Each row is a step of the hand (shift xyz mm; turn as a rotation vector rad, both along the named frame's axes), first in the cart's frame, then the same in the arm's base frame.
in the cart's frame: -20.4 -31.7 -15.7 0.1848 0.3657 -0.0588
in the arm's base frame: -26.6 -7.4 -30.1 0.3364 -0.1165 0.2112
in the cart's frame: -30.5 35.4 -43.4 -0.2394 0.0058 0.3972
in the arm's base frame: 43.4 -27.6 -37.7 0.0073 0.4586 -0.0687
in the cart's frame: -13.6 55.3 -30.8 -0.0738 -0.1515 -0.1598
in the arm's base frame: 59.3 -21.9 -14.1 -0.1233 -0.1228 -0.1537
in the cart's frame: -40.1 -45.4 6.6 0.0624 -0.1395 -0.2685
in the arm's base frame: -39.0 20.4 -42.1 -0.1229 -0.2751 -0.0682
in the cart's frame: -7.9 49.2 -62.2 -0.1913 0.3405 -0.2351
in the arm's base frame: 55.2 -53.3 -21.7 0.3857 -0.1358 -0.2015
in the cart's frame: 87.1 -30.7 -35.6 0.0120 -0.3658 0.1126
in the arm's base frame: -40.5 -67.0 60.6 -0.3718 0.0908 -0.0120
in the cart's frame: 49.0 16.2 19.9 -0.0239 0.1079 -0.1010
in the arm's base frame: 6.6 0.0 54.9 0.1189 -0.0816 -0.0403
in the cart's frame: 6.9 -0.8 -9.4 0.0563 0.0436 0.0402
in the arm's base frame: -1.0 -11.3 2.6 0.0306 0.0166 0.0740
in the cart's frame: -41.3 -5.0 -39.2 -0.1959 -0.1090 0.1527
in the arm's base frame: 5.0 -20.5 -53.1 -0.0905 0.2135 -0.1407
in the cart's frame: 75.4 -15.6 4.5 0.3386 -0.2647 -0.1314
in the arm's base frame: -27.4 -25.1 67.6 -0.3012 -0.2573 0.2123
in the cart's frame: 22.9 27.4 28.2 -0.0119 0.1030 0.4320
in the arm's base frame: 20.9 17.9 36.2 0.0646 0.4059 0.1687
